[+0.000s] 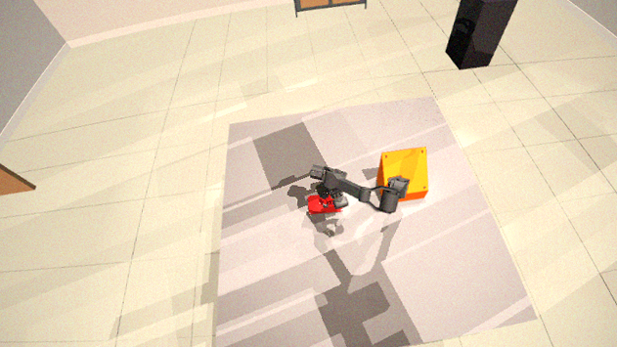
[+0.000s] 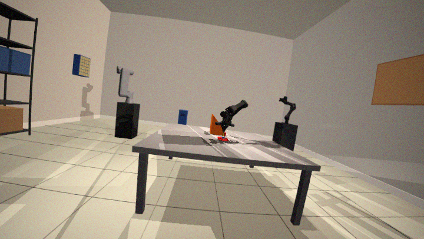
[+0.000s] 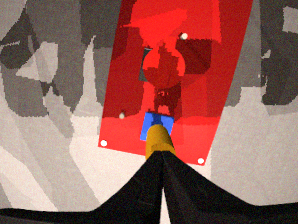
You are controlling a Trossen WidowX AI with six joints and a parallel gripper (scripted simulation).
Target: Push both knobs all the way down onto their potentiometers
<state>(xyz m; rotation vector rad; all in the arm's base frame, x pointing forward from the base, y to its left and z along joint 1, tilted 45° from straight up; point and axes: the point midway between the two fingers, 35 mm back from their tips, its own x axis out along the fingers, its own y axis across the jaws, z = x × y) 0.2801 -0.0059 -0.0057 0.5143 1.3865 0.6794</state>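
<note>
Now: the red knob 5 cm ahead of my gripper tip and 1 cm to the left of it. From my gripper tip the other things lie so: potentiometer knob 2 cm below.
</note>
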